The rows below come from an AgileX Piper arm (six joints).
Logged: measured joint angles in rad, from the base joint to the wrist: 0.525, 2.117, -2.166, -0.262, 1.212, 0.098; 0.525, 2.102, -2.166, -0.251, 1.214, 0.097; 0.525, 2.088, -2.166, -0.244, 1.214, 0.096; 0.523, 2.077, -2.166, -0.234, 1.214, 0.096; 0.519, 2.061, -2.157, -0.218, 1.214, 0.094; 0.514, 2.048, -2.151, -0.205, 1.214, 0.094; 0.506, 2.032, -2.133, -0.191, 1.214, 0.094; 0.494, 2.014, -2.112, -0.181, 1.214, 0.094; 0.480, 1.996, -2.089, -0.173, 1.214, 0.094; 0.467, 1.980, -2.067, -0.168, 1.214, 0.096; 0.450, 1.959, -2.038, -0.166, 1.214, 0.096; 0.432, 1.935, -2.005, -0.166, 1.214, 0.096; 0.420, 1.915, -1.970, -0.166, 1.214, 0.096
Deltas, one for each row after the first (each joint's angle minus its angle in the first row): 0.000, -0.015, 0.000, 0.011, 0.002, -0.001; 0.000, -0.029, 0.000, 0.018, 0.002, -0.002; -0.002, -0.040, 0.000, 0.028, 0.002, -0.002; -0.006, -0.056, 0.009, 0.044, 0.002, -0.004; -0.011, -0.069, 0.015, 0.057, 0.002, -0.004; -0.019, -0.085, 0.033, 0.071, 0.002, -0.004; -0.031, -0.103, 0.054, 0.081, 0.002, -0.004; -0.045, -0.121, 0.077, 0.089, 0.002, -0.004; -0.058, -0.137, 0.099, 0.094, 0.002, -0.002; -0.075, -0.158, 0.128, 0.096, 0.002, -0.002; -0.093, -0.182, 0.161, 0.096, 0.002, -0.002; -0.105, -0.202, 0.196, 0.096, 0.002, -0.002
